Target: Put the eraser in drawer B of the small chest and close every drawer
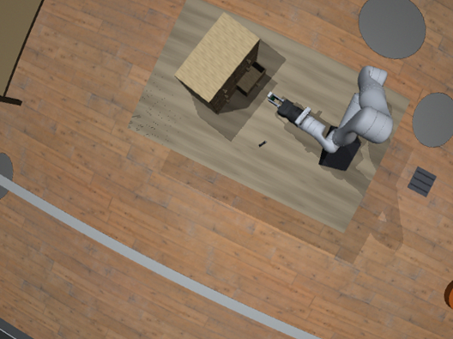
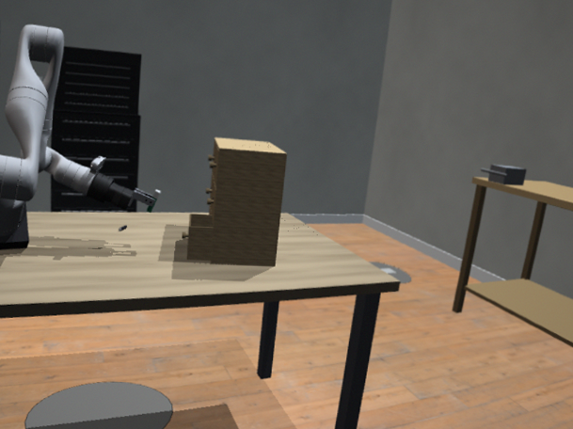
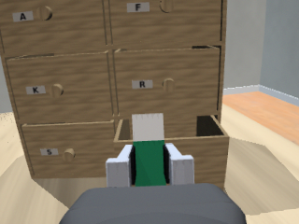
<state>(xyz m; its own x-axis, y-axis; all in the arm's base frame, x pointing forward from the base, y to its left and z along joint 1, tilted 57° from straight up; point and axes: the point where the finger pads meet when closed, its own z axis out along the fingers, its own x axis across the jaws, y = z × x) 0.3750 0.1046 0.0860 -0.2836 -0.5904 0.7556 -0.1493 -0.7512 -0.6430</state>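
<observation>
My hand is 18 cm short of the drawer, 9 cm to the left of it and 12 cm above it. Also, from my hand: dark object 4 cm behind, 20 cm to the left, 14 cm below; then eraser 2 cm ahead.
</observation>
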